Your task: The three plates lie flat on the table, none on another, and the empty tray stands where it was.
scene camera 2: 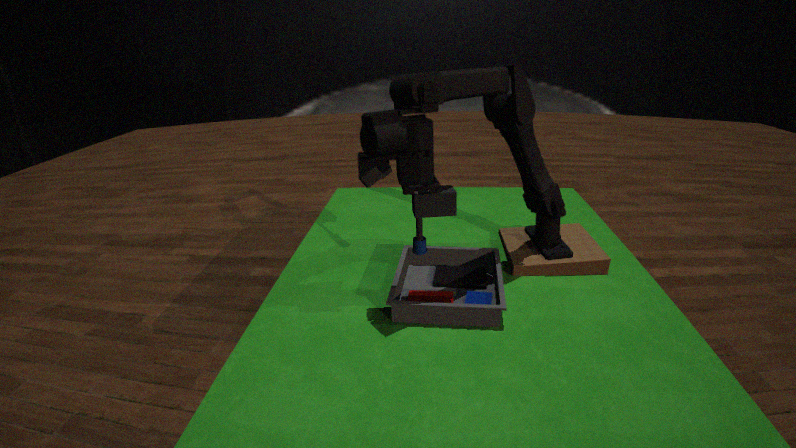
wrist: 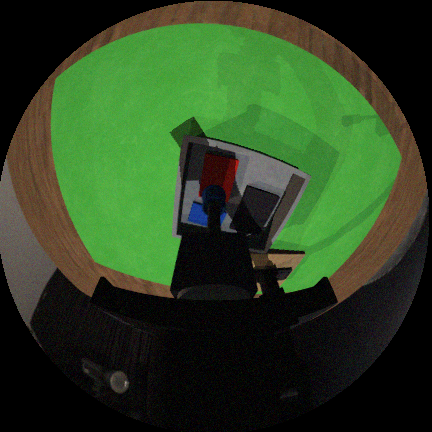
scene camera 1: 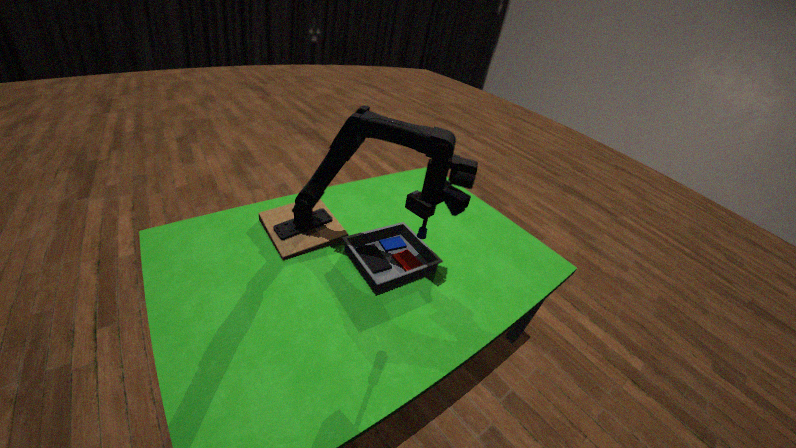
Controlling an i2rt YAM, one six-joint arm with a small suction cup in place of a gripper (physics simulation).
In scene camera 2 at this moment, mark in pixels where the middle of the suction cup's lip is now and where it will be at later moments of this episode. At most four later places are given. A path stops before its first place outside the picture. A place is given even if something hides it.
My suction cup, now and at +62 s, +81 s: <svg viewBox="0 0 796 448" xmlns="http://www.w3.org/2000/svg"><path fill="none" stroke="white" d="M419 246L427 293L424 241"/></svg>. At the last of these places it holds a red plate.
